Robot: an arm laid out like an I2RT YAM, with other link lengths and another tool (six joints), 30 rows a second.
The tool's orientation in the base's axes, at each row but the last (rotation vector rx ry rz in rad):
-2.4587, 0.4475, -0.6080
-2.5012, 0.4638, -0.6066
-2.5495, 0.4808, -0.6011
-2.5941, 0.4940, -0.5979
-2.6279, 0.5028, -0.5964
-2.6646, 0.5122, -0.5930
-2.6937, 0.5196, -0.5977
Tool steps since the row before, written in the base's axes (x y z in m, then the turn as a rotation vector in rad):
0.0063, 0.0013, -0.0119, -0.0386, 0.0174, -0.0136
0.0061, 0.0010, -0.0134, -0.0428, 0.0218, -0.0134
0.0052, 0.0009, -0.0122, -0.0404, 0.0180, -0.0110
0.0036, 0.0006, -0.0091, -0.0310, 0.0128, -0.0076
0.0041, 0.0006, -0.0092, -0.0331, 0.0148, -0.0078
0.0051, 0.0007, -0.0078, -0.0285, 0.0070, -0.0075
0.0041, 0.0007, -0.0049, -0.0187, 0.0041, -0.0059
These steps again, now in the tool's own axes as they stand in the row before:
0.0009, 0.0049, 0.0126, -0.0444, 0.0013, -0.0020
0.0003, 0.0054, 0.0137, -0.0498, -0.0016, -0.0025
0.0000, 0.0044, 0.0125, -0.0453, -0.0002, -0.0046
-0.0002, 0.0030, 0.0093, -0.0341, 0.0003, -0.0045
0.0002, 0.0026, 0.0097, -0.0368, -0.0008, -0.0048
0.0014, 0.0013, 0.0091, -0.0295, 0.0046, -0.0050
0.0015, 0.0002, 0.0062, -0.0195, 0.0039, -0.0025

